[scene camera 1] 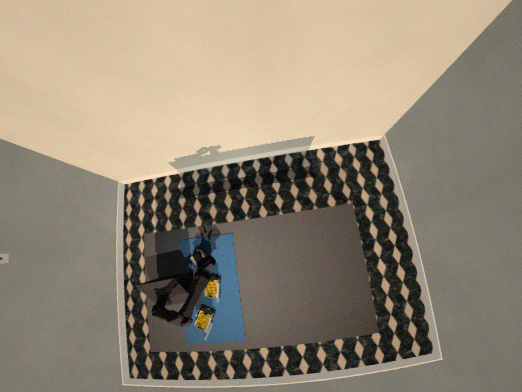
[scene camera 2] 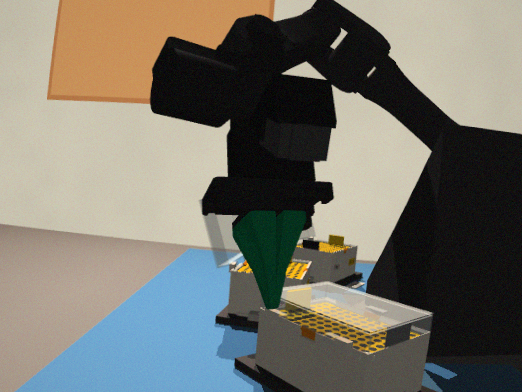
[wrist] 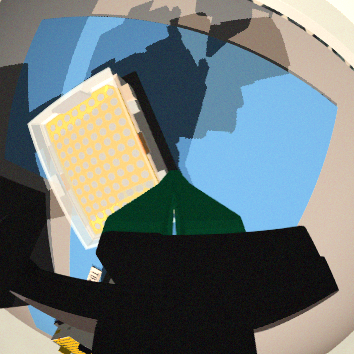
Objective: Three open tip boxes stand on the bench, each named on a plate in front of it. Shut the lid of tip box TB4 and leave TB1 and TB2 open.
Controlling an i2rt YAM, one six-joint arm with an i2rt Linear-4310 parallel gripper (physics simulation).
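Frame: origin at the arm's base, x ahead, y left, z up, level; centimetres.
Seen in the pictures: gripper, fingertip midpoint: [scene camera 1: 207,257] [scene camera 2: 272,308] [wrist: 173,177]; arm's base at its link origin: [scene camera 1: 163,296] [scene camera 2: 515,235].
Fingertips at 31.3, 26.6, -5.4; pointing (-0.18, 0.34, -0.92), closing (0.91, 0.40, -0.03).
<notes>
Pixels of each thing's middle, then the offset from my fingertips to it, as dx, dy, dz. "spot": a spot on its surface instead. Level surfaces: height alone.
- grey tip box at the middle of its body: [scene camera 2: 349,342] [wrist: 97,165] [scene camera 1: 200,260] -6.8, -2.6, -3.1
- second box at the middle of its body: [scene camera 2: 281,287] [scene camera 1: 210,287] +0.8, -21.9, -3.7
- third box at the middle of its body: [scene camera 2: 328,261] [wrist: 73,336] [scene camera 1: 202,318] -5.7, -43.8, -3.7
- blue mat at its surface level: dz -7.0
- small white name plate at a spot on its surface: [wrist: 94,274] spot: -4.6, -20.7, -6.8
A grey tip box [scene camera 2: 340,362] [wrist: 144,145] with a yellow rack stands nearest in the scene camera 2 view. Its clear lid [scene camera 2: 395,305] [wrist: 40,150] lies over the rack, down or nearly down. My gripper [scene camera 2: 271,306] [wrist: 173,177] is shut, its green fingertips pointing down at the box's left corner; contact cannot be told. A second box [scene camera 2: 242,296] [scene camera 1: 212,288] stands behind with its clear lid [scene camera 2: 217,240] raised. The third box [scene camera 2: 327,266] [scene camera 1: 203,320] has its lid [scene camera 1: 208,332] open. No plate shows which box is TB4 legibly.
The boxes stand on a blue mat [scene camera 1: 232,300] [scene camera 2: 125,330] [wrist: 280,150]. A small white name plate [wrist: 94,274] lies beside the gripper body, its print unclear. Part of another box [wrist: 72,345] shows at the bottom left. The black arm [scene camera 2: 415,100] reaches over from the right.
</notes>
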